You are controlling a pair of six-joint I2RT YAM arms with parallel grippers.
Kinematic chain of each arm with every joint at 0, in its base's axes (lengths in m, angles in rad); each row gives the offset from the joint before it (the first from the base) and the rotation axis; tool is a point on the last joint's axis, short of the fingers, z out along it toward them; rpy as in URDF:
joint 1: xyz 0 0 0.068 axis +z
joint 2: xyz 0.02 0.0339 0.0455 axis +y
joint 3: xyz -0.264 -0.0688 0 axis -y
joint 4: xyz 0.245 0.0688 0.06 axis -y
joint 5: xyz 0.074 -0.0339 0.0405 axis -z
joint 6: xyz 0.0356 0 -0.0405 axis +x
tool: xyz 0 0 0 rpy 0 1.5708 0
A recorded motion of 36 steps. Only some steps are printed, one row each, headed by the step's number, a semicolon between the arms.
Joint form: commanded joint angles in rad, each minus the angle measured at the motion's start. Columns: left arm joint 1, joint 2, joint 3, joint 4, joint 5, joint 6; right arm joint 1, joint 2, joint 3, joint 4, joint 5, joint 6.
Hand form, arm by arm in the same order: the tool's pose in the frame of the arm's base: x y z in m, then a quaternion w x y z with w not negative. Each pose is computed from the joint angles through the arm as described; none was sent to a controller.
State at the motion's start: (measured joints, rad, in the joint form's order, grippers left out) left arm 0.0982 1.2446 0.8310 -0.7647 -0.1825 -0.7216; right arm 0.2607 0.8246 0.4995 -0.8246 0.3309 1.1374
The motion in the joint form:
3: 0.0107 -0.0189 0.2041 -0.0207 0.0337 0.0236; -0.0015 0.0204 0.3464 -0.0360 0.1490 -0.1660
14: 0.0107 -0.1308 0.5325 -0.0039 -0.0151 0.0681; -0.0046 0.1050 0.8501 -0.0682 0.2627 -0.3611
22: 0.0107 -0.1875 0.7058 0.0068 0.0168 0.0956; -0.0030 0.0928 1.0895 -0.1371 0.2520 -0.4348
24: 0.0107 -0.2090 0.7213 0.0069 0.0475 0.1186; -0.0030 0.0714 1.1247 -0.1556 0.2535 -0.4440
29: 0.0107 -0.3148 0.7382 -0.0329 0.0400 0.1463; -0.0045 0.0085 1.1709 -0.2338 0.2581 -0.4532
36: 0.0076 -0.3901 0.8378 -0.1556 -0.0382 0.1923; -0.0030 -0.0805 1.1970 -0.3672 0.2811 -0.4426
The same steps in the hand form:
3: 0.2418 0.0317 0.2840 0.30027 -0.39435 0.86836 -0.01683; 0.1575 0.0248 0.2912 0.40471 0.39499 0.82463 0.01324
14: 0.2186 0.0309 0.4151 0.50412 -0.36615 0.78043 -0.05220; 0.1535 0.0196 0.4326 0.55713 0.35728 0.74906 0.02933
22: 0.1831 0.0259 0.4798 0.59711 -0.33231 0.72457 -0.08958; 0.1146 0.0099 0.4929 0.61400 0.33690 0.71127 0.05998
24: 0.1733 0.0238 0.4877 0.60983 -0.31264 0.72150 -0.09906; 0.1002 0.0061 0.5016 0.62581 0.33589 0.70083 0.06619
29: 0.1295 0.0192 0.5022 0.64237 -0.29809 0.69937 -0.09691; 0.0659 -0.0032 0.5083 0.63568 0.33589 0.69163 0.06884
36: 0.0780 0.0161 0.5205 0.66695 -0.30072 0.67911 -0.05962; 0.0237 -0.0149 0.5023 0.63200 0.34423 0.69177 0.05943

